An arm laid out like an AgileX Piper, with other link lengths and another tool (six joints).
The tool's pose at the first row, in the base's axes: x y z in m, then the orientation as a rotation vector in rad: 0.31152 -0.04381 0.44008 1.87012 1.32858 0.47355
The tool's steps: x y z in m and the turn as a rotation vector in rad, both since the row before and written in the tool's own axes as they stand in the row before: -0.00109 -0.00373 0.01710 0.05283 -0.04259 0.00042; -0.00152 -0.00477 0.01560 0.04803 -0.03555 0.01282; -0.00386 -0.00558 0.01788 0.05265 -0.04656 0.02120; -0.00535 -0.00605 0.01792 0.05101 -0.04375 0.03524; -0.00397 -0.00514 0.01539 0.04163 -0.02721 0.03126; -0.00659 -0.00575 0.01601 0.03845 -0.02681 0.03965; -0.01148 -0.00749 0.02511 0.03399 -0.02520 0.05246; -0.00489 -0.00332 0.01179 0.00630 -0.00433 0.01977
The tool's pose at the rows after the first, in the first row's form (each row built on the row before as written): 0.32041 -0.05070 0.42663 1.91321 1.32418 0.40019; 0.32647 -0.05760 0.41306 1.96045 1.30980 0.34204; 0.33137 -0.06755 0.39748 2.01545 1.28104 0.27306; 0.33394 -0.07885 0.38161 2.07736 1.23788 0.21364; 0.33537 -0.08799 0.36770 2.12949 1.20375 0.17465; 0.33432 -0.09913 0.35329 2.18328 1.15873 0.14109; 0.33165 -0.11752 0.33154 2.23992 1.09790 0.11685; 0.33022 -0.12554 0.32117 2.25601 1.07544 0.11690
